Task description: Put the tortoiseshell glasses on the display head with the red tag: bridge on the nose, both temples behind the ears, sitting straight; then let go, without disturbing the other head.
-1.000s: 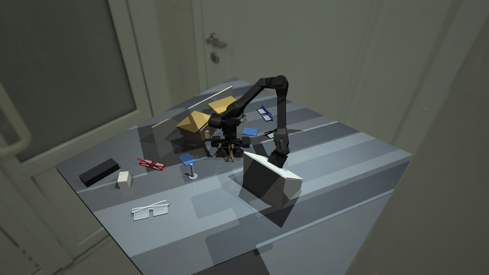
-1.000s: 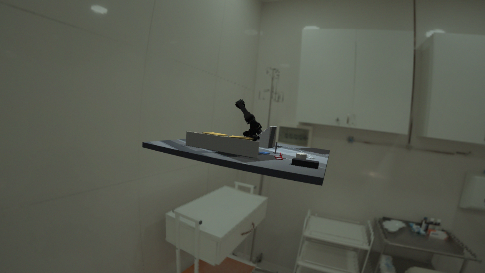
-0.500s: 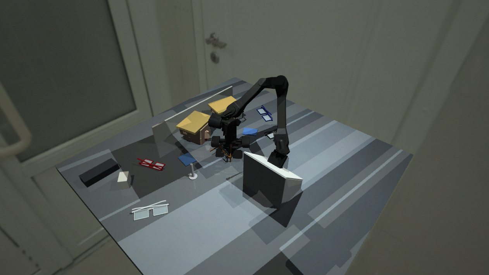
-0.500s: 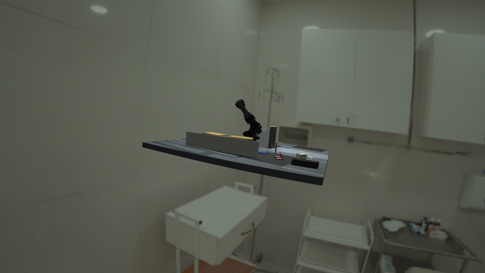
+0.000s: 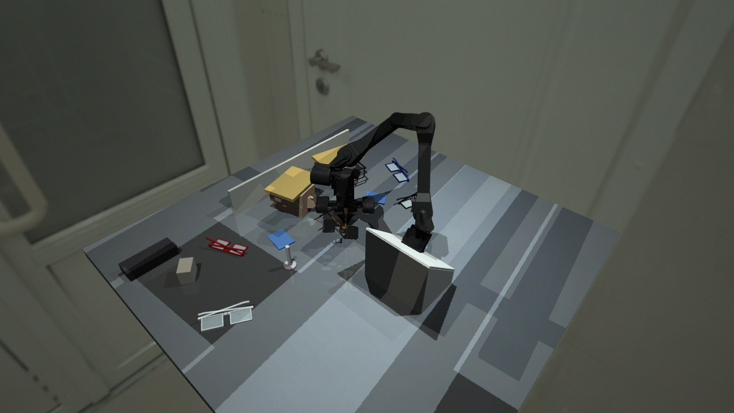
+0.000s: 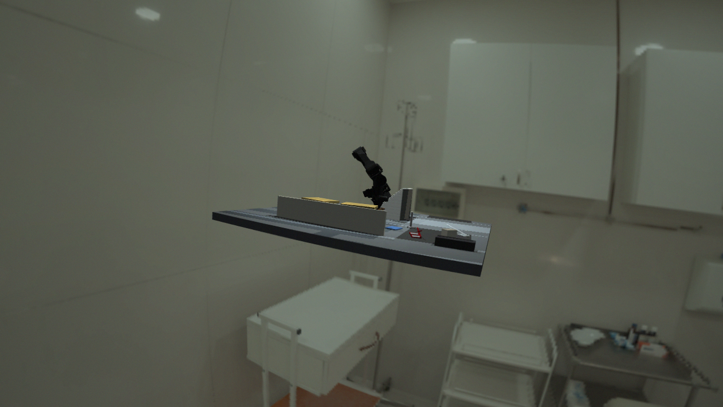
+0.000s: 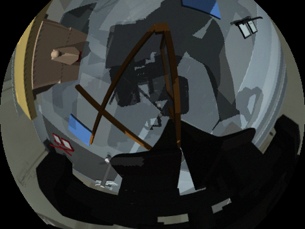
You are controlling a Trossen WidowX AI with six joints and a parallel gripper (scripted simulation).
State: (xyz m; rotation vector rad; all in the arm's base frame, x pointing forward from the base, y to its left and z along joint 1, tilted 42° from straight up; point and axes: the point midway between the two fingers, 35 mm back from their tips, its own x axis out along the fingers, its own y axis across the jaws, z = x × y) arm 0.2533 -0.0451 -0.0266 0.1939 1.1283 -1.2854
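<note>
Now: the round-based stand 6 cm ahead of my gripper tip, 21 cm to the left of it and 3 cm below it. From my gripper tip the other things lie so: black box 43 cm ahead, 45 cm to the left, 3 cm below; beige block 29 cm ahead, 42 cm to the left, 3 cm below.
</note>
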